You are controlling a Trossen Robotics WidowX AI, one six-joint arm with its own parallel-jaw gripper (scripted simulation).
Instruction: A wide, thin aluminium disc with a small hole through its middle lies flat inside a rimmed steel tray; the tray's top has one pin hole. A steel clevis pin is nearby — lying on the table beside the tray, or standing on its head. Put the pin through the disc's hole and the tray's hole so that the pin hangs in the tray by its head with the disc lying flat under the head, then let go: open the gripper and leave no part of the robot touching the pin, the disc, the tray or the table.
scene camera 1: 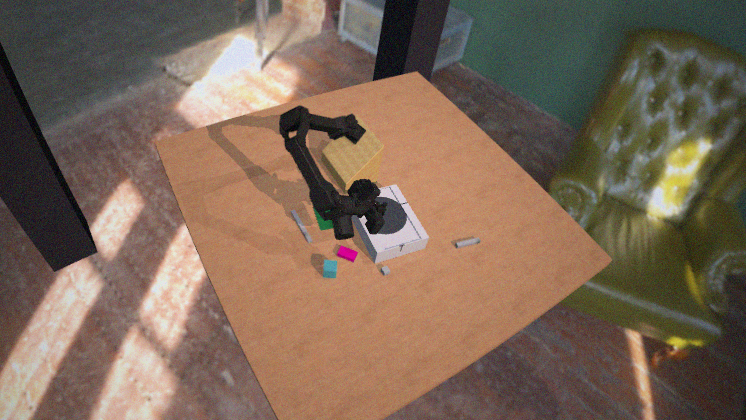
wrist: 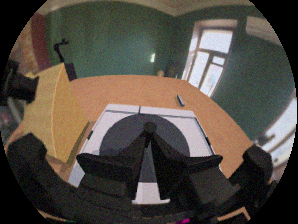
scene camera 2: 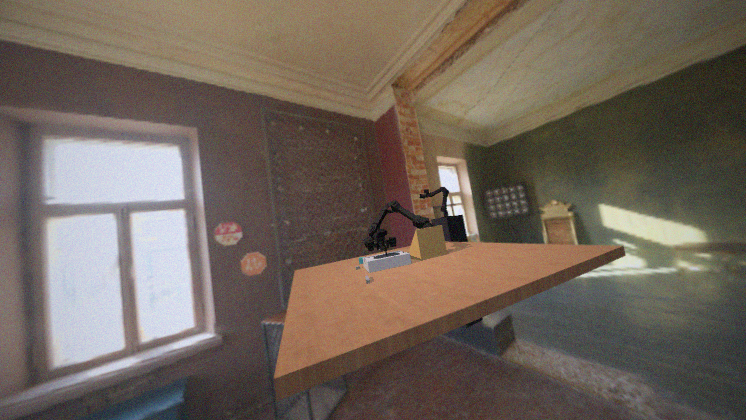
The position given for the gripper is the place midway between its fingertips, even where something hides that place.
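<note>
The gripper: [scene camera 1: 385, 208], [wrist: 148, 134]. Dark grey disc: [scene camera 1: 395, 217], [wrist: 121, 135]. Rimmed tray: [scene camera 1: 412, 237], [wrist: 199, 145].
</note>
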